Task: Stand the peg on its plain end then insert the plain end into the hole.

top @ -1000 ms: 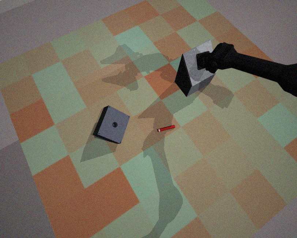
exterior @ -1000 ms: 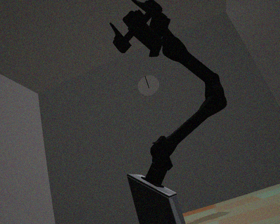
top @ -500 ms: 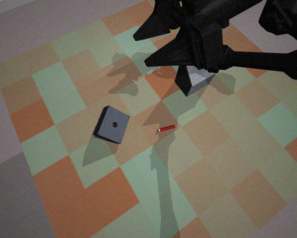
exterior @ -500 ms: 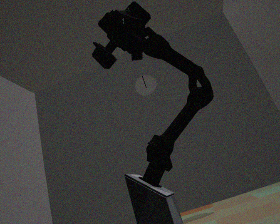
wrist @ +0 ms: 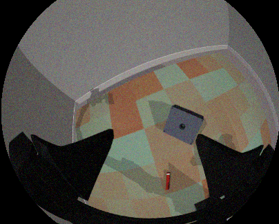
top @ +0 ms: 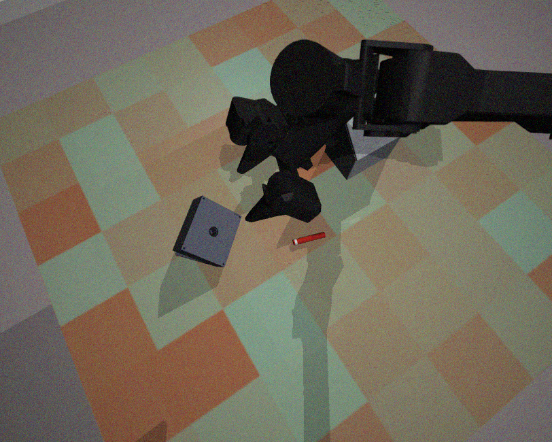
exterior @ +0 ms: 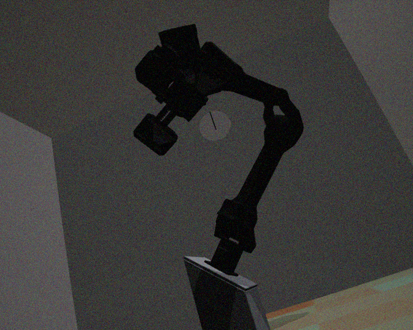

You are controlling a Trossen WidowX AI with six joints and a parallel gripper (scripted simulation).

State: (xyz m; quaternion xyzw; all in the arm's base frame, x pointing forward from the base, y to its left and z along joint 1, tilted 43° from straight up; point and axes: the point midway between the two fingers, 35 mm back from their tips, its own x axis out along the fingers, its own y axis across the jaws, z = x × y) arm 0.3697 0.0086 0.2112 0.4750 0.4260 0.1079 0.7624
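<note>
My gripper tip is now 320 mm above the red peg, 110 mm past it and 20 mm to the right of it. The rest, counted from my gripper tip: sloped panel (290 mm below, 90 mm ahead, 80 mm to the right).
</note>
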